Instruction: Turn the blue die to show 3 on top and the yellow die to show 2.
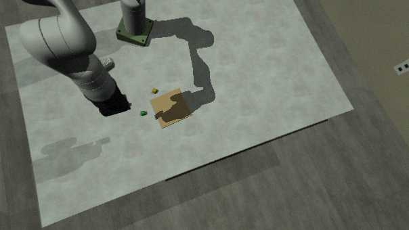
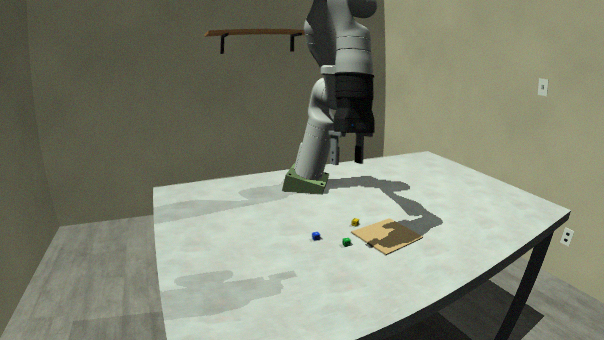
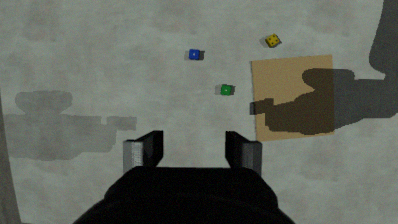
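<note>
Right now my hand is 23 cm above the blue die and 9 cm past it. From my hand the other things lie so: yellow die: 23 cm below, 13 cm to the left, 9 cm behind; then tan mat: 23 cm below, 15 cm to the left, 1 cm ahead; then green die: 23 cm below, 4 cm to the left, 2 cm behind.
</note>
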